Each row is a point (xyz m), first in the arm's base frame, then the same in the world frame.
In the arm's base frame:
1: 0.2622 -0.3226 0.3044
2: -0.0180 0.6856 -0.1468
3: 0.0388 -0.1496 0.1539
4: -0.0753 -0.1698 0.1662
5: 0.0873 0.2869 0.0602
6: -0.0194 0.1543 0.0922
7: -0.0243 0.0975 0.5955
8: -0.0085 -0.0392 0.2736
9: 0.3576 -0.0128 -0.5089
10: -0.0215 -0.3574 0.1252
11: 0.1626 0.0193 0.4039
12: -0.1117 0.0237 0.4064
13: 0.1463 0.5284 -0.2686
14: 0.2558 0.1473 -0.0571
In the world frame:
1: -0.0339 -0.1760 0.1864
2: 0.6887 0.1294 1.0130
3: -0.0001 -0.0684 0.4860
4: -0.0785 -0.0893 0.5697
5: 0.3988 -0.0201 0.6867
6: 0.2285 -0.0472 0.7025
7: 0.1558 -0.5390 0.6054
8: 0.0628 -0.2037 0.5665
9: 0.3144 0.6027 0.3837
10: -0.2066 -0.0224 0.4322
11: 0.1977 -0.3225 0.4347
12: 0.0551 -0.3522 0.6672
13: 0.6487 0.2836 0.8100
14: 0.3757 0.1280 0.4888

